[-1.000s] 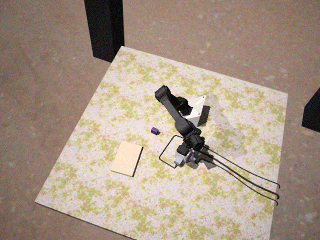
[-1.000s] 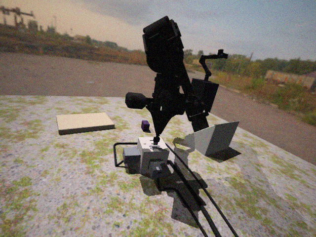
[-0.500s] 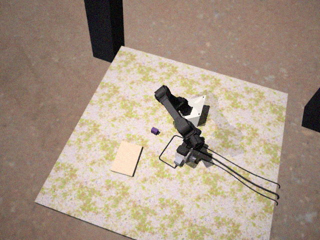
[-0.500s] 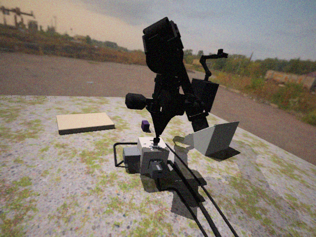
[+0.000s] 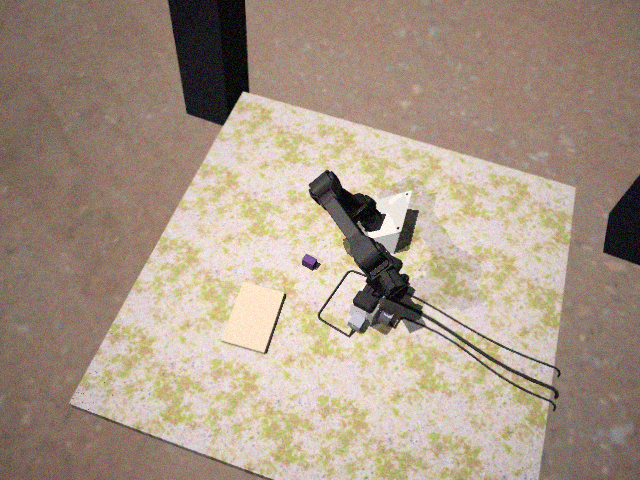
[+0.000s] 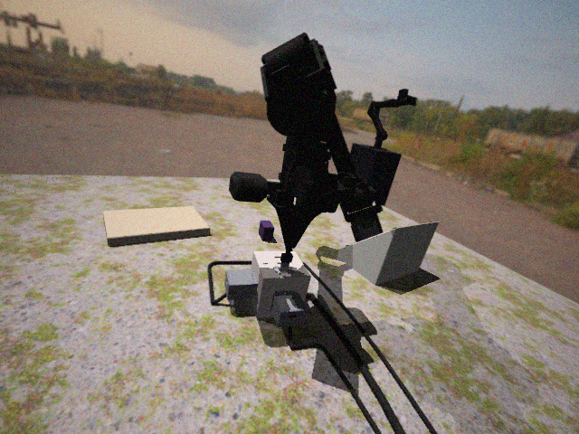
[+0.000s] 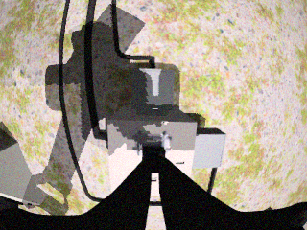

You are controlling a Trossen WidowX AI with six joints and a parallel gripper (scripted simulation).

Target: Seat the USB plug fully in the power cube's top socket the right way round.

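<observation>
Now: gripper tip 2 cm above the small dark USB plug. Round my gripper tip: small purple block (24 cm to the right, 10 cm below, 9 cm behind); then tan flat board (33 cm to the right, 15 cm ahead, 11 cm below).
</observation>
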